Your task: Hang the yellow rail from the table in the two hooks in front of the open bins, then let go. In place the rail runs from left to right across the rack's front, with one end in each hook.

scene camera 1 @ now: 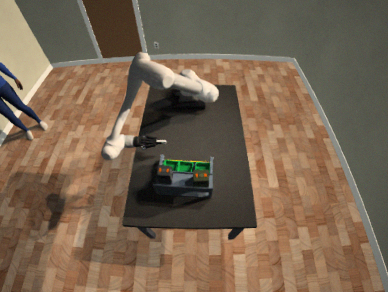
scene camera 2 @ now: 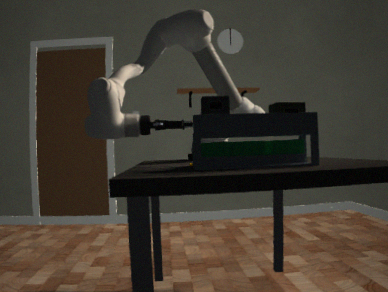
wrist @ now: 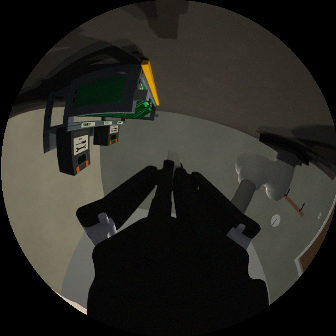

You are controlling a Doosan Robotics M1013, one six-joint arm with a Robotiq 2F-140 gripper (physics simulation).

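Places are measured from the arm's base along level axes (x ahead, y left, z up), in centimetres.
Where they show: gripper, fingertip midpoint: [scene camera 1: 166, 142]; arm's base at its link origin: [scene camera 1: 189, 95].
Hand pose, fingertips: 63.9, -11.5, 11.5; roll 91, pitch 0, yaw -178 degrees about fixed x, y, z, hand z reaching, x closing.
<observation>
Things, the pixels of their top centre, and the offset from my fingertips, as dx, dy, dz.
- left case at its top centre: [scene camera 2: 214, 97] [scene camera 1: 163, 170] +26.1, +3.1, +6.8
- right case at its top centre: [scene camera 2: 286, 103] [scene camera 1: 201, 175] +27.1, +26.1, +4.3
The yellow rail [scene camera 1: 190, 161] [scene camera 2: 190, 164] [wrist: 151, 84] runs left to right along the front of the grey rack [scene camera 1: 182, 189] [scene camera 2: 255, 119] [wrist: 131, 82], before the green bins [scene camera 1: 185, 167] [scene camera 2: 250, 148] [wrist: 102, 90]. In scene camera 2, a small yellow part shows low at the rack's front, by the table top. The hooks are too small and dark to tell whether both rail ends sit in them. My gripper [scene camera 1: 164, 142] [scene camera 2: 190, 124] [wrist: 171, 158] is shut and empty. It points sideways above the table, in front of the rack's left part and apart from the rail.
Two dark cases with orange latches, the left case [scene camera 1: 164, 172] and the right case [scene camera 1: 201, 176], stand on top of the rack. The black table [scene camera 1: 200, 212] [scene camera 2: 150, 187] carries the rack and the arm's base [scene camera 1: 189, 105]. The arm reaches out past the table's left edge.
</observation>
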